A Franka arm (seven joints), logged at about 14 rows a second.
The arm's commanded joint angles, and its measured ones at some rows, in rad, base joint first. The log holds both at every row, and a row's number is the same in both.
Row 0, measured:
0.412, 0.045, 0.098, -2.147, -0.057, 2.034, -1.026
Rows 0 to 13, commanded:
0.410, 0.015, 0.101, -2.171, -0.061, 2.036, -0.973
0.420, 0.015, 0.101, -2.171, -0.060, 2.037, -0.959
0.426, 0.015, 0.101, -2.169, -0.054, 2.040, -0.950
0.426, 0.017, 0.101, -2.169, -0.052, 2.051, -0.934
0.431, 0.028, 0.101, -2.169, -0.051, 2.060, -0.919
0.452, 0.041, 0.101, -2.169, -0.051, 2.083, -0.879
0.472, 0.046, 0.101, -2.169, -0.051, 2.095, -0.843
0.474, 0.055, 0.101, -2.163, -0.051, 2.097, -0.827
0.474, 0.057, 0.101, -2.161, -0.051, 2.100, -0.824
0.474, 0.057, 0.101, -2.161, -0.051, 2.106, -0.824
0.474, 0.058, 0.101, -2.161, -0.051, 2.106, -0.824
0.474, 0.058, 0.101, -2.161, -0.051, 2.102, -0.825
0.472, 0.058, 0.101, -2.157, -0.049, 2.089, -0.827
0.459, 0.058, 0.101, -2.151, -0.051, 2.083, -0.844
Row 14, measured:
0.473, 0.054, 0.097, -2.155, -0.057, 2.067, -0.852
